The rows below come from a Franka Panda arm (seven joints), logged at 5 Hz.
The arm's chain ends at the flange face. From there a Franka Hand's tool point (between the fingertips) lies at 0.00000 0.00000 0.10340 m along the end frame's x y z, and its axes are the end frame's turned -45 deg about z.
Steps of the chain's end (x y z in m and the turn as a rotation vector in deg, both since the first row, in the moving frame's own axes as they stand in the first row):
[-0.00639 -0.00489 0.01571 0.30 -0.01 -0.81]
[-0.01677 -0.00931 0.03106 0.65 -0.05 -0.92]
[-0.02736 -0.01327 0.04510 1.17 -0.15 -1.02]
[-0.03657 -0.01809 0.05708 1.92 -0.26 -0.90]
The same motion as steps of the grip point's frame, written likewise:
[-0.00069 -0.00837 0.01571 0.22 0.21 -0.81]
[-0.00452 -0.01934 0.03105 0.49 0.42 -0.92]
[-0.00868 -0.03043 0.04508 0.93 0.72 -1.02]
[-0.01097 -0.04145 0.05702 1.54 1.17 -0.90]

